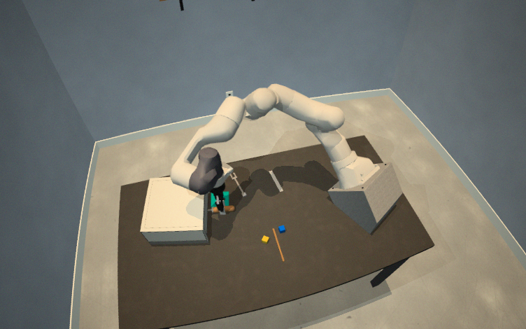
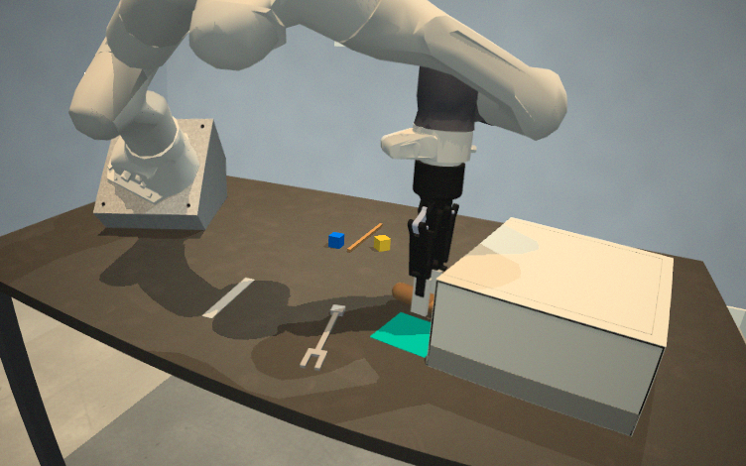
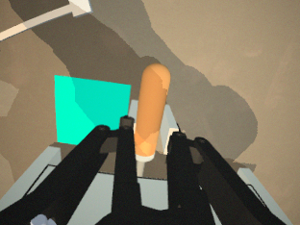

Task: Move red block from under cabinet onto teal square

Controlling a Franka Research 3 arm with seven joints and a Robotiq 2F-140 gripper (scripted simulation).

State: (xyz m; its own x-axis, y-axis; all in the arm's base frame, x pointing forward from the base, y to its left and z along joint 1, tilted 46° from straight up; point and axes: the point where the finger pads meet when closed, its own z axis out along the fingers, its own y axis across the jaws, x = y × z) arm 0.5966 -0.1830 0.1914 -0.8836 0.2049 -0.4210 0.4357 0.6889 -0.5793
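My gripper is now 20 mm past the teal square, 70 mm to the left of it and 40 mm above it. Round my hand: forked tool 140 mm behind, 110 mm to the right, 30 mm below; hook tool 90 mm ahead, 80 mm to the right, 20 mm below; red block 150 mm ahead, 120 mm to the right, 20 mm below.
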